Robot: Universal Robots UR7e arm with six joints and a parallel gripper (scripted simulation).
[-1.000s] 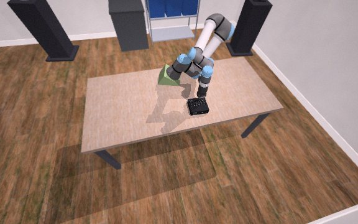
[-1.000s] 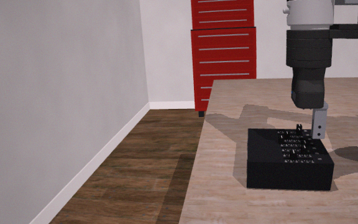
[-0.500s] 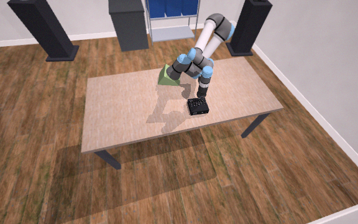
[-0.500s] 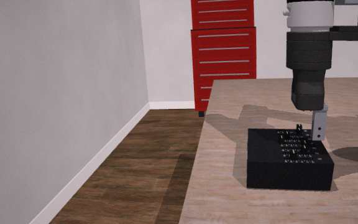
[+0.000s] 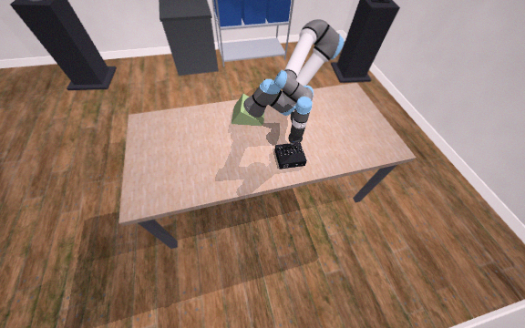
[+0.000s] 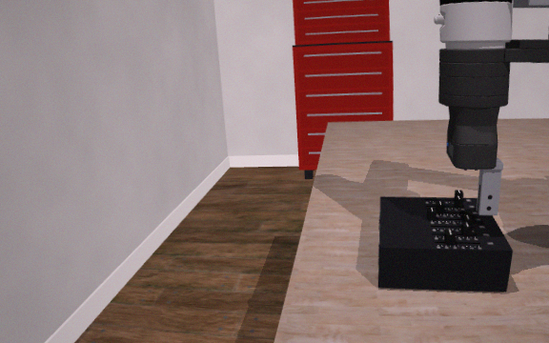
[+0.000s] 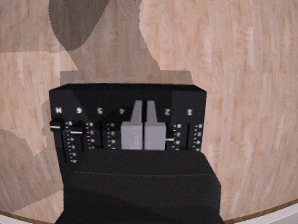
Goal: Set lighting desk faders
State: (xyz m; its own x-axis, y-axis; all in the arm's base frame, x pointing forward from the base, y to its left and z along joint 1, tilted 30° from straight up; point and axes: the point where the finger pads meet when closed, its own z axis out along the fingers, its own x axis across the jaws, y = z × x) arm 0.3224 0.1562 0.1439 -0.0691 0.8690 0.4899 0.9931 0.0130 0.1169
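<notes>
My hand is 2 cm short of the channel 3 cap and 3 cm above it. From my hand the other things lie so: channel 2 fader 3 cm ahead, 2 cm to the left, 3 cm below; then channel 1 fader 5 cm ahead, 5 cm to the left, 3 cm below.
</notes>
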